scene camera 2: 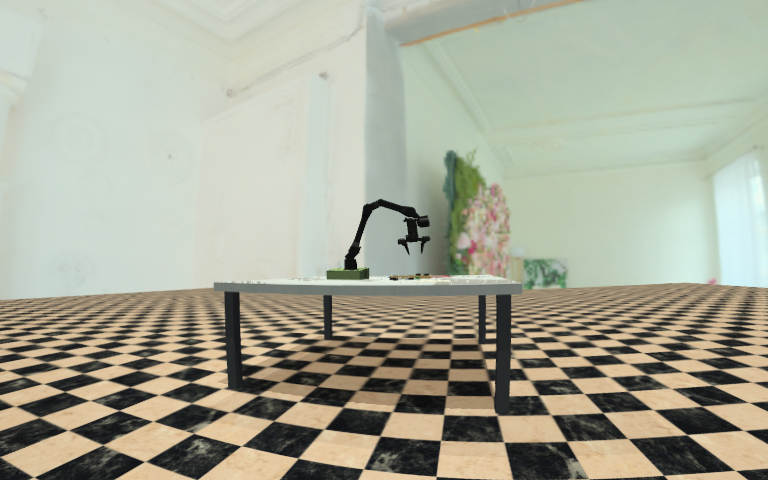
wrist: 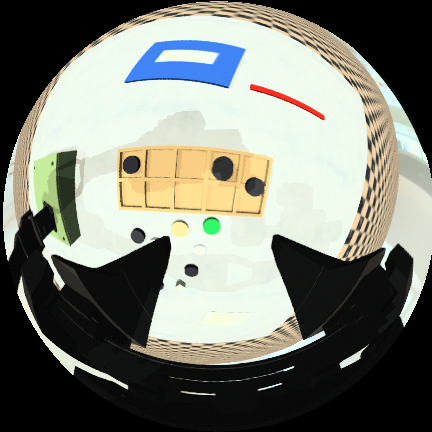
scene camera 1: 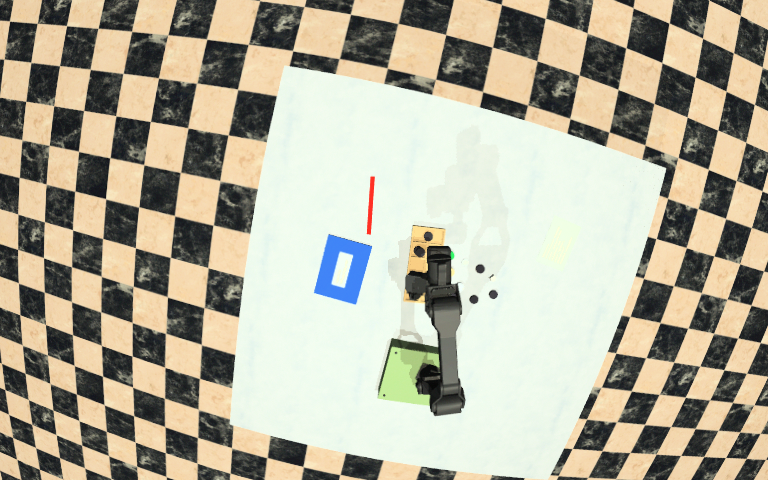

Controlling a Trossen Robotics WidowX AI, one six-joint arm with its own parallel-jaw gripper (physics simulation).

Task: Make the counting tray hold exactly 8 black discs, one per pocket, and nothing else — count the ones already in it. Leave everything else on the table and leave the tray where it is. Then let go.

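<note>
The orange counting tray (scene camera 1: 417, 264) (wrist: 190, 162) has two rows of five pockets. In the wrist view, one black disc (wrist: 131, 164) lies in the upper left pocket. Another black disc (scene camera 1: 419, 251) (wrist: 223, 168) sits in the upper row's fourth pocket; it looks larger, and I cannot tell whether two are stacked. A third black disc (scene camera 1: 428, 236) (wrist: 254, 186) lies across the divider in the right end column. Loose black discs (scene camera 1: 480, 268) (scene camera 1: 493, 294) (scene camera 1: 474, 299) (wrist: 138, 235) (wrist: 191, 270) lie beside the tray, some partly hidden by a finger. My gripper (scene camera 2: 415, 253) (wrist: 221, 241) is open, empty and high above the table.
A green disc (wrist: 211, 226), a yellow disc (wrist: 180, 228), a white disc (wrist: 200, 249) and a small metallic piece (wrist: 180, 284) lie near the tray. A blue frame (scene camera 1: 325, 268) (wrist: 230, 67), a red bar (scene camera 1: 370, 204) (wrist: 289, 100) and a pale yellow patch (scene camera 1: 557, 243) lie farther off.
</note>
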